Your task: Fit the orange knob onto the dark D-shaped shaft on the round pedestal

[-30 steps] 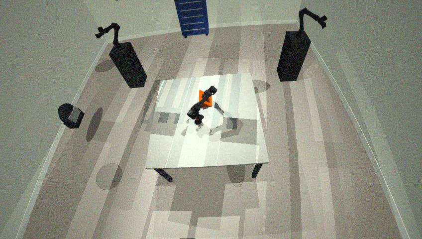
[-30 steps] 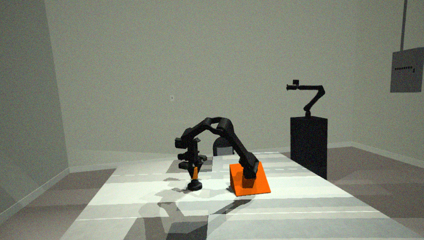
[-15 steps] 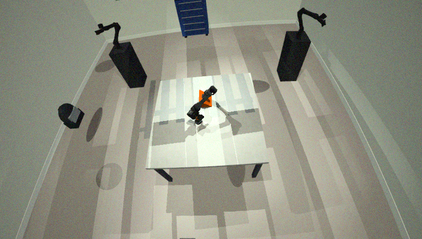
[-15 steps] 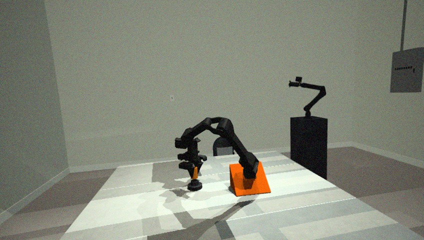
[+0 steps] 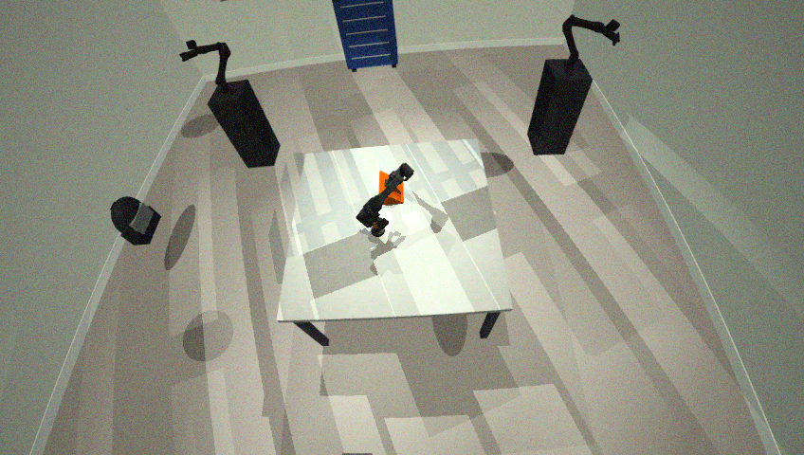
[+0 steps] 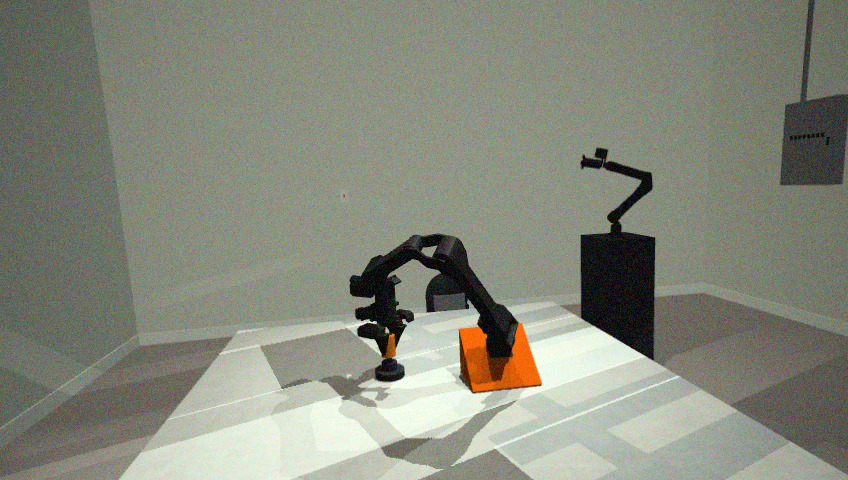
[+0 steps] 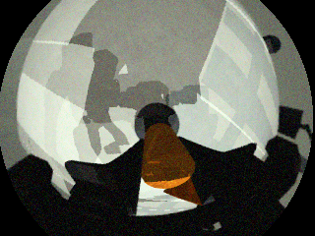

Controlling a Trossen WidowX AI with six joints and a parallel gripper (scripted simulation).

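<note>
Right now my gripper tip is 2 cm below the orange knob. Also, from my gripper tip: round dark pedestal 4 cm below.
</note>
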